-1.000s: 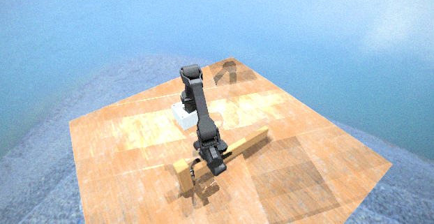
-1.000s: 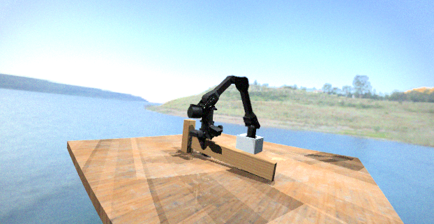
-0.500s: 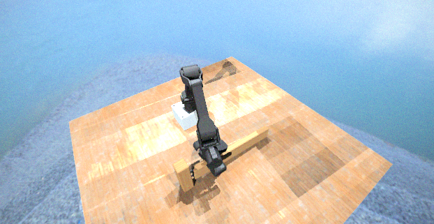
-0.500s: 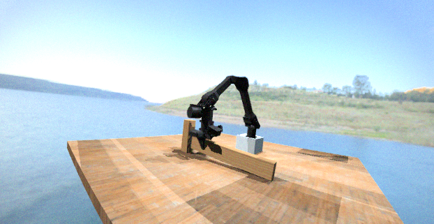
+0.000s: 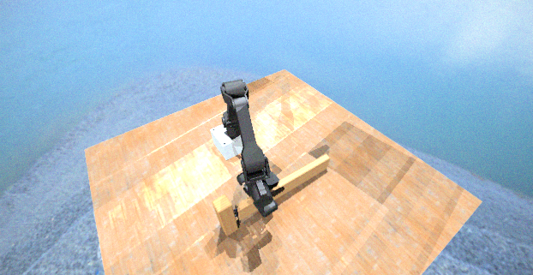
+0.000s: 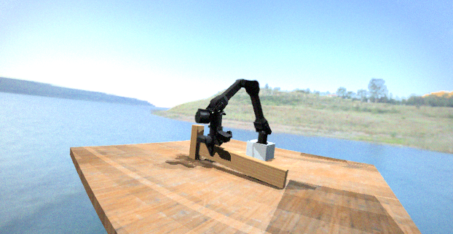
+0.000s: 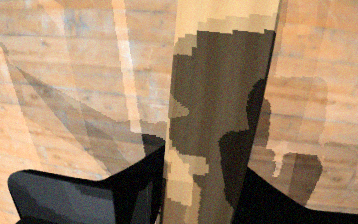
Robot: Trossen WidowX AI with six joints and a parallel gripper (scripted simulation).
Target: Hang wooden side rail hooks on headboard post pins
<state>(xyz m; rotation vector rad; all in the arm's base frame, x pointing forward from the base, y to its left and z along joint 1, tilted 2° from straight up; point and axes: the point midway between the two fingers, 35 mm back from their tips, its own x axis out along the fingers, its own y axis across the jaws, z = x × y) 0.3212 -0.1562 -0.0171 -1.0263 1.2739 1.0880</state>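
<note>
Right now my gripper tip is 12 cm to the left of the headboard post, 4 cm below it and 3 cm past it.
</note>
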